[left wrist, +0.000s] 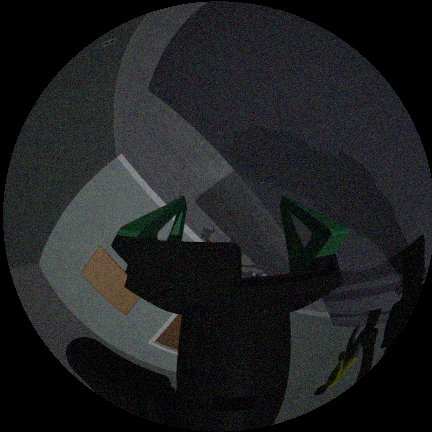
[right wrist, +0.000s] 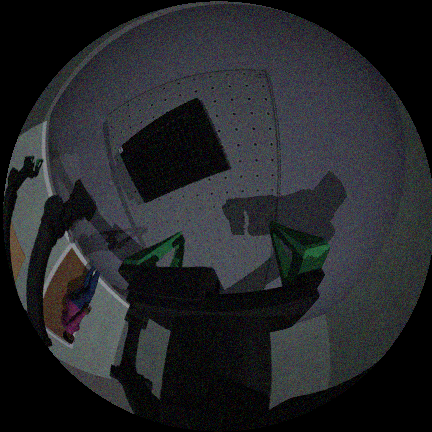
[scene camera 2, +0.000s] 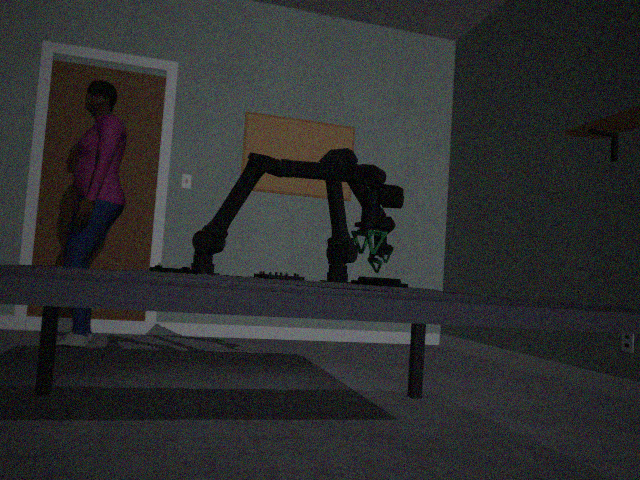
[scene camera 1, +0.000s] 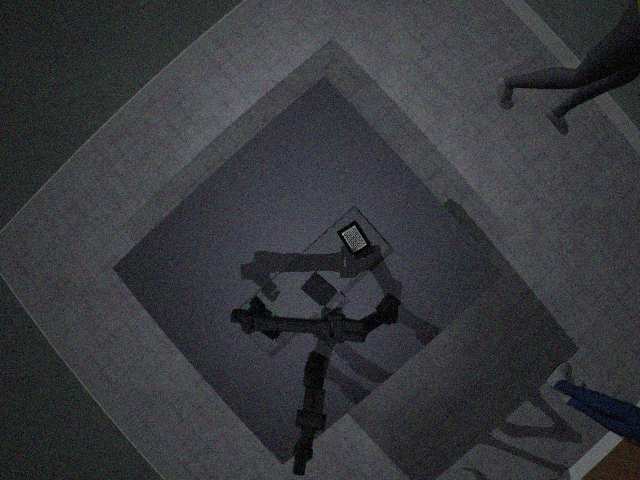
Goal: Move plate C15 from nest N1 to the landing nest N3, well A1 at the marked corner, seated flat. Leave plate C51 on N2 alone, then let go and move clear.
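Note:
A plate with a pale well field (scene camera 1: 354, 238) sits in a black nest at the board's upper right in scene camera 1. A dark square block (scene camera 1: 318, 288) lies below it. A dark rectangular block (right wrist: 175, 150) lies on the perforated board (right wrist: 250, 115) in the right wrist view, with a small pale mark at one corner. No label or well A1 can be read. My right gripper (scene camera 1: 260, 309) (scene camera 2: 368, 250) (right wrist: 224, 231) is open and empty, above the board. My left gripper (scene camera 2: 377, 267) (left wrist: 233, 199) is open and empty, lower, above the table.
In scene camera 2 a low black block (scene camera 2: 379, 281), a spiky low piece (scene camera 2: 279, 275) and another flat piece (scene camera 2: 170, 269) stand on the table (scene camera 2: 232, 297). The two arms reach close together there. A person (scene camera 2: 100, 155) stands at the door.

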